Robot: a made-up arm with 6 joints.
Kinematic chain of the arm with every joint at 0, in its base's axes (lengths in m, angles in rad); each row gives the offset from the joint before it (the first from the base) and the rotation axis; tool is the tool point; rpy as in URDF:
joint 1: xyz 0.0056 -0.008 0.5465 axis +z
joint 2: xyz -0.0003 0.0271 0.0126 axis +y
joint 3: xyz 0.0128 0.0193 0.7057 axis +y
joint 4: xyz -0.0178 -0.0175 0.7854 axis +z
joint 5: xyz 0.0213 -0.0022 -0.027 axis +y
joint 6: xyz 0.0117 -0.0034 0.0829 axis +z
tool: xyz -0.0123 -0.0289 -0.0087 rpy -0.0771 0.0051 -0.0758
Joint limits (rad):
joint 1: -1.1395..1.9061
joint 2: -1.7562..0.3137
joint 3: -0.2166..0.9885
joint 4: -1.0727..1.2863
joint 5: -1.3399..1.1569
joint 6: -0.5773..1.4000
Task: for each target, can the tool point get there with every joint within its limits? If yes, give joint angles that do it. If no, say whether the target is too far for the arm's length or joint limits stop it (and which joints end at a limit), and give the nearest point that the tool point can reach.
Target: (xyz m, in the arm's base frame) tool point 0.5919 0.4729 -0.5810
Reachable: no: joint limits stop it (at a limit: joint 1, joint 2, joint 3, joint 5, joint 6) | nearest point -0.5126 1.2622 0.0814 | short by 1.510 m
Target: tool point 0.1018 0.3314 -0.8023
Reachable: no: joint limits stop it (at a limit: joint 1, joint 2, joint 3, joint 5, joint 6) | nearest point -0.5315 1.2498 0.0737 | short by 1.418 m
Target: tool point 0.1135 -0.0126 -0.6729
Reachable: no: joint limits stop it (at a limit: joint 1, joint 2, joint 3, joint 5, joint 6) | nearest point 0.4338 -1.3065 0.0733 | short by 1.528 m
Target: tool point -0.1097 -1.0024 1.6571
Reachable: yes | joints 1.4241 -1.0414 0.5466 -0.8114 0.0258 1.0490
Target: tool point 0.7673 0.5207 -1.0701
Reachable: no: too far | nearest point -0.5147 1.2606 0.0798 | short by 1.874 m
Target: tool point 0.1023 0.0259 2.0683
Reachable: yes | joints -0.3016 0.0467 -0.0865 0.7291 0.6374 0.8627
